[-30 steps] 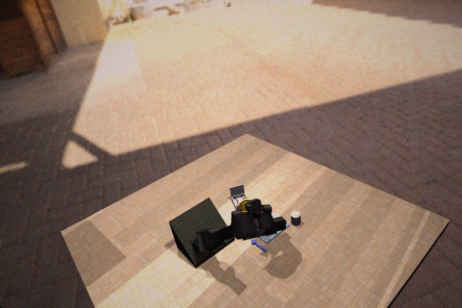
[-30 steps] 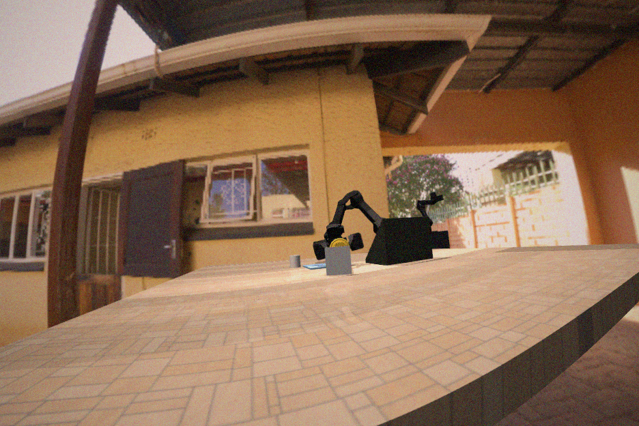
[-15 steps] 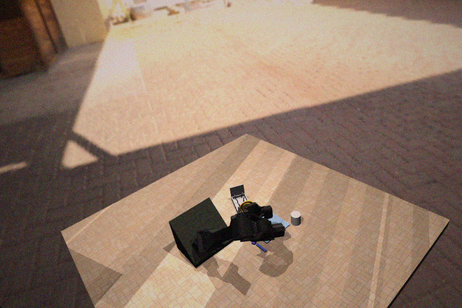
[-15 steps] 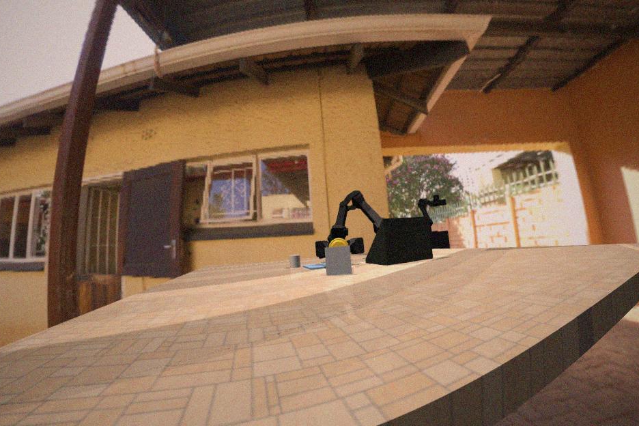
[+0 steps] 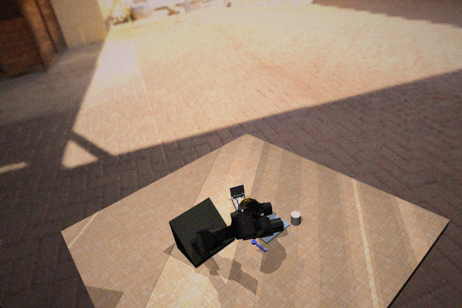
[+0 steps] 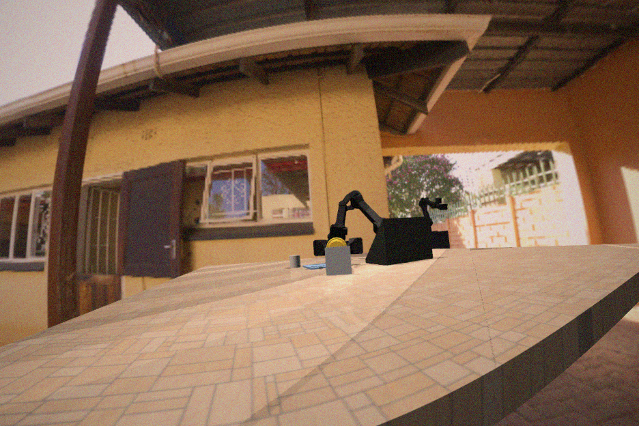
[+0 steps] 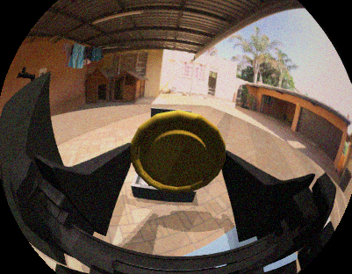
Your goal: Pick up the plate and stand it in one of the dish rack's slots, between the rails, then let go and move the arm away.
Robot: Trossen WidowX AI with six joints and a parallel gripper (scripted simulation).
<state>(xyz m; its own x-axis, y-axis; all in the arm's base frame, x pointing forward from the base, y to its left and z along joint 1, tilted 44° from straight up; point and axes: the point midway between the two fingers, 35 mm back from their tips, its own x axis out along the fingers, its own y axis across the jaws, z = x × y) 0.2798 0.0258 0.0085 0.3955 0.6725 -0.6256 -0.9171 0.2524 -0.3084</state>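
My gripper tip is 2 cm short of the dish rack, 7 cm to the right of it and 5 cm above it. Round my gripper tip: light blue mat 1 cm ahead, 13 cm to the right, 7 cm below; blue spoon 10 cm behind, 18 cm to the right, 7 cm below; yellow plate 1 cm to the right.
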